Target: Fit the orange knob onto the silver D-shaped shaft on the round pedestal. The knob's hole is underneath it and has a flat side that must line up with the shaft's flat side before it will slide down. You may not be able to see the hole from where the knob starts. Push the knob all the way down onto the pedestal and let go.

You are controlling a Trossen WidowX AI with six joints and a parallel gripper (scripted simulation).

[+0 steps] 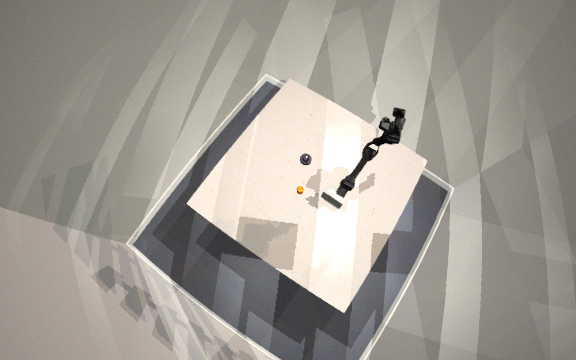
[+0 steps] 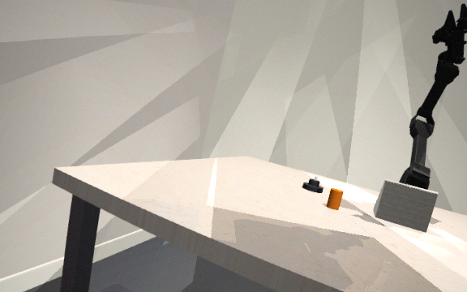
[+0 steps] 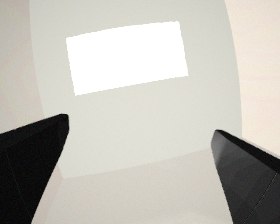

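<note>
My gripper tip is 29 cm short of the orange knob, 30 cm to the right of it and 80 cm above it. The rest, counted from my gripper tip: round pedestal: 38 cm ahead, 8 cm to the left, 81 cm below.
</note>
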